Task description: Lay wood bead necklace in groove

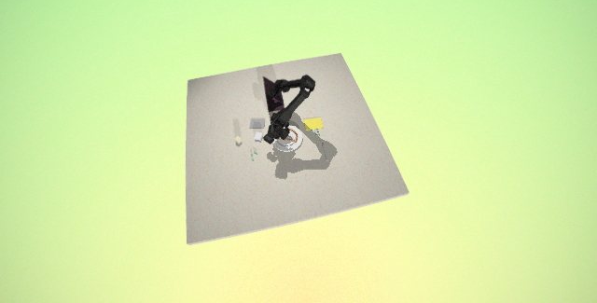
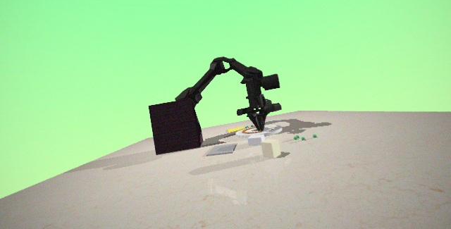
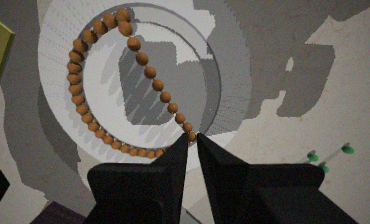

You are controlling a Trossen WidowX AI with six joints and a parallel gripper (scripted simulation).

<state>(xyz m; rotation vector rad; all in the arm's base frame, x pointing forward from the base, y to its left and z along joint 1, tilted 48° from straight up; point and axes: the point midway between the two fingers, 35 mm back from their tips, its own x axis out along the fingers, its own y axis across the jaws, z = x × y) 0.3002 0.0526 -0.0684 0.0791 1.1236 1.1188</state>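
Now: the round white bead board 6 cm to the left of my gripper tip and 1 cm below it. From my gripper tip the other things lie so: cream cube 26 cm to the right, 3 cm behind; then yellow card 25 cm to the left, 9 cm behind, 1 cm below; then grey flat plate 16 cm behind, 12 cm to the right, 1 cm below.
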